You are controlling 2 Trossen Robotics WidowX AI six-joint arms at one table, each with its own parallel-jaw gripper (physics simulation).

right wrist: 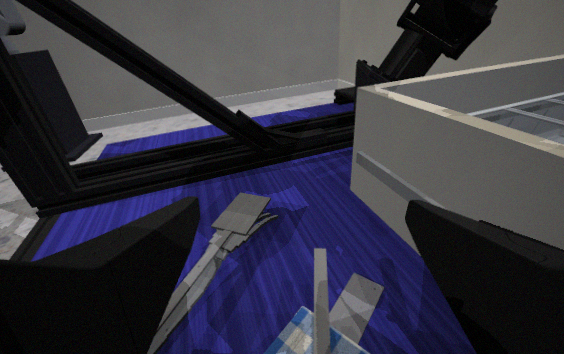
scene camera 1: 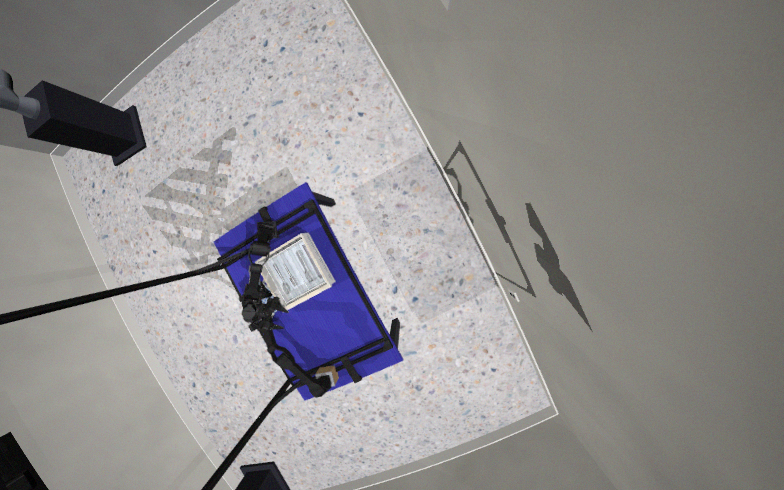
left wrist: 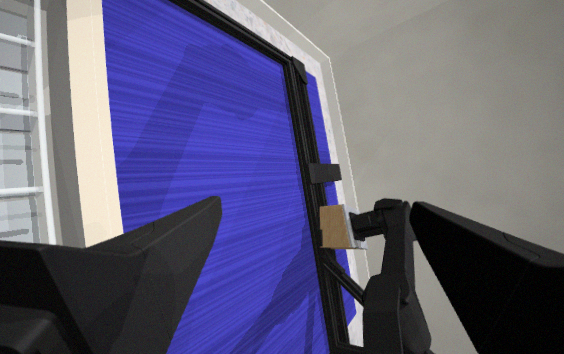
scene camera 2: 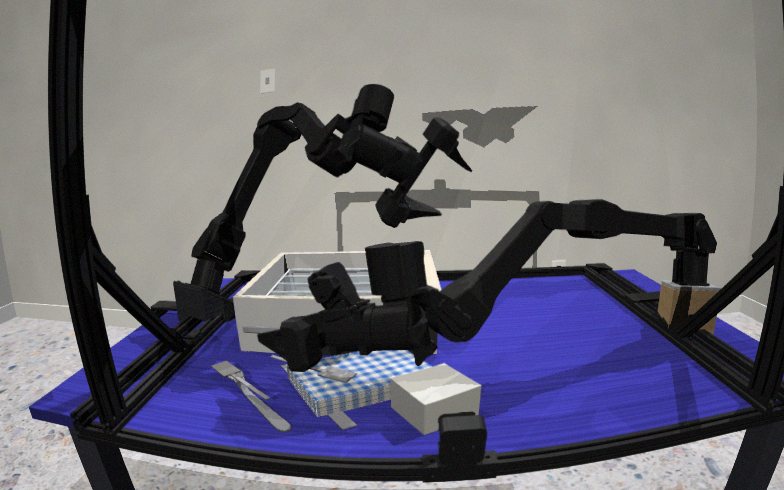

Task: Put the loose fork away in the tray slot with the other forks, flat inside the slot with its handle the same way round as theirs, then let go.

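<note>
A grey fork (right wrist: 241, 240) lies on the blue table beside and partly under a flat-ended utensil (right wrist: 242, 213); the crossed pair also shows in scene camera 2, where I cannot clearly tell them apart. The clear cutlery tray (left wrist: 42, 125) (right wrist: 525, 112) is inside a pale open box (scene camera 1: 322, 261) (scene camera 2: 277, 316) (left wrist: 92, 125) (right wrist: 382, 125). Utensils lie in its slots in scene camera 1; which are forks is too small to tell. My right gripper (scene camera 2: 339, 349) (right wrist: 304, 208) is open and empty, low in front of the box. My left gripper (scene camera 2: 455, 191) is open and empty, high above the table.
A blue checked cloth stack (scene camera 2: 370, 369) (right wrist: 300, 336) bears grey utensils (scene camera 2: 338, 374). Another utensil end (scene camera 2: 342, 418) shows beside it. A white block (scene camera 2: 436, 395) stands near the front rail. A brown block (scene camera 2: 673, 305) (left wrist: 332, 227) is by the right arm's base. Black frame rails surround the table.
</note>
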